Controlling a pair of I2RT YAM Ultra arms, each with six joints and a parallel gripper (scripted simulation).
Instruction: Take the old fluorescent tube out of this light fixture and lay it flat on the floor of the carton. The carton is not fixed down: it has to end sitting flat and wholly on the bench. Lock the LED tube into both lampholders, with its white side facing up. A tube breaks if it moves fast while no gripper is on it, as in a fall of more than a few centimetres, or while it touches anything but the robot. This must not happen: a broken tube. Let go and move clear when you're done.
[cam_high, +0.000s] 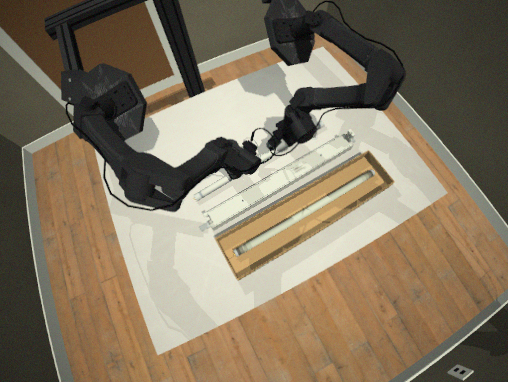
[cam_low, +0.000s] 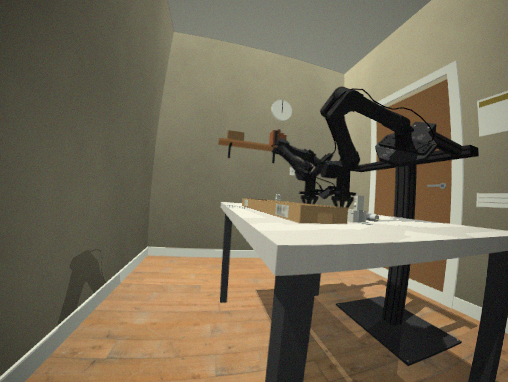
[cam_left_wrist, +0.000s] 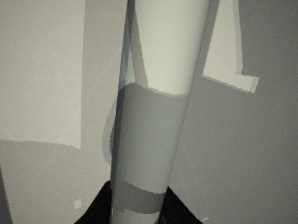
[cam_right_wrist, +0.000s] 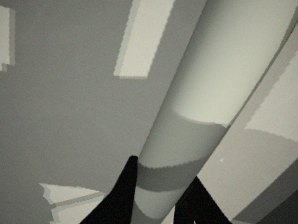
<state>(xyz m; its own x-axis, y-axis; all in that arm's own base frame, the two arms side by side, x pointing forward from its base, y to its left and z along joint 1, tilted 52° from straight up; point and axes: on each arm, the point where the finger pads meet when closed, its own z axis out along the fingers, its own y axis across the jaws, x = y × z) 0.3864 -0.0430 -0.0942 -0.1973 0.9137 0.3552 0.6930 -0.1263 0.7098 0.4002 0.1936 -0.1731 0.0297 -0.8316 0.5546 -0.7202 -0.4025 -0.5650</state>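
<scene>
Right now my right hand is 12 cm to the right of the LED tube and 1 cm past it. Also, from my right hand: brown carton: 25 cm ahead, 16 cm to the left, 1 cm above; then old fluorescent tube: 25 cm ahead, 16 cm to the left.
Right now my left hand is 10 mm short of the LED tube and 120 mm to the left of it. Also, from my left hand: brown carton: 280 mm ahead, 80 mm to the right, 10 mm above; old fluorescent tube: 270 mm ahead, 80 mm to the right.
</scene>
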